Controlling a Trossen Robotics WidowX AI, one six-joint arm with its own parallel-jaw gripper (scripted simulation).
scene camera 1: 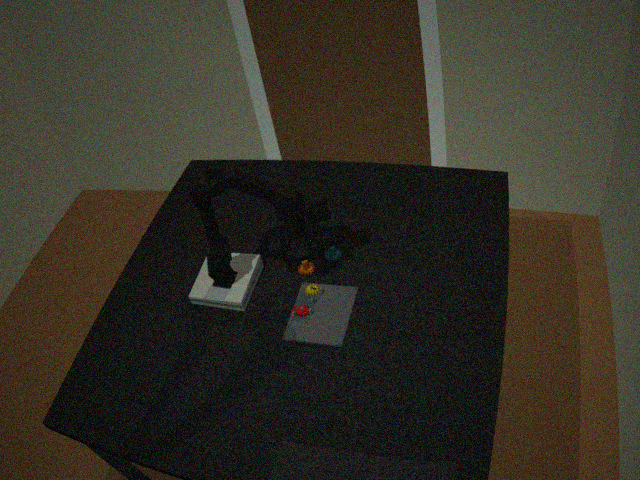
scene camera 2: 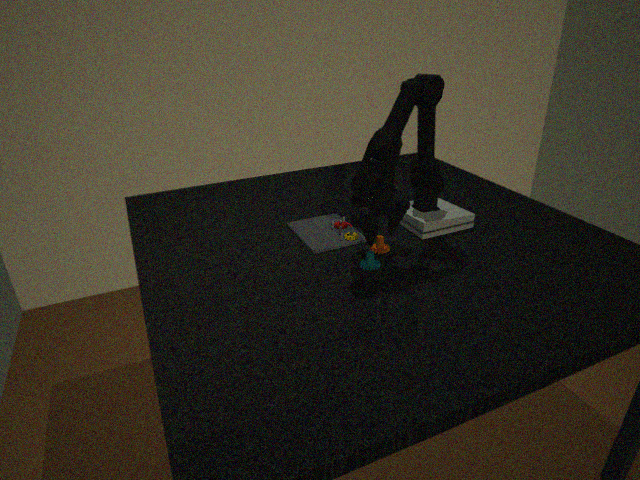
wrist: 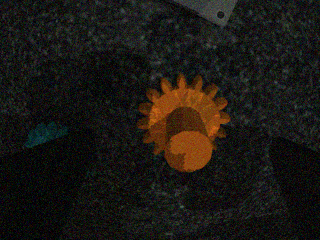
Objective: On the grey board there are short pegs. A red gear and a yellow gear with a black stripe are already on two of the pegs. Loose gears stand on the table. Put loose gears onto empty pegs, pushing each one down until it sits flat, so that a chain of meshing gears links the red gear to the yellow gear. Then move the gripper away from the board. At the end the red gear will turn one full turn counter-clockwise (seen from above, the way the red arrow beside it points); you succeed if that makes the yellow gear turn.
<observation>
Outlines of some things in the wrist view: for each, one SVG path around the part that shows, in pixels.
My gripper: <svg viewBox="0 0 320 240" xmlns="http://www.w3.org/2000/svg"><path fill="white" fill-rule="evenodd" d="M273 137L271 148L269 148L268 152L269 160L271 160L273 171L275 171L276 181L279 181L280 191L283 193L285 203L287 203L289 215L292 216L291 219L293 224L295 224L297 237L299 237L299 240L320 240L320 153L312 151L311 148L304 147L304 145L293 143L293 141L284 139L284 137ZM92 128L80 129L80 131L69 133L69 135L57 137L55 140L45 141L45 143L37 144L35 147L15 152L13 155L11 153L11 155L0 157L0 240L59 240L65 220L68 219L68 213L71 212L73 201L76 200L75 197L77 192L80 191L84 177L87 177L85 175L87 175L89 163L91 163L93 151L95 151L95 131Z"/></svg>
An orange gear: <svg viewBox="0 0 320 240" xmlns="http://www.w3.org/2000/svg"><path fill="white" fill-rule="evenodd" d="M179 72L176 85L173 87L167 79L160 77L161 93L156 89L148 89L147 96L153 104L140 104L139 111L149 117L139 120L137 127L148 128L144 133L144 143L155 140L153 153L157 155L164 149L164 159L167 160L169 167L180 172L193 172L204 168L211 160L212 149L217 151L216 136L227 137L227 132L220 123L227 123L231 117L228 113L219 112L228 104L228 100L225 97L213 99L217 93L215 84L201 89L203 81L197 75L192 84L187 85L183 73Z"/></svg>
</observation>
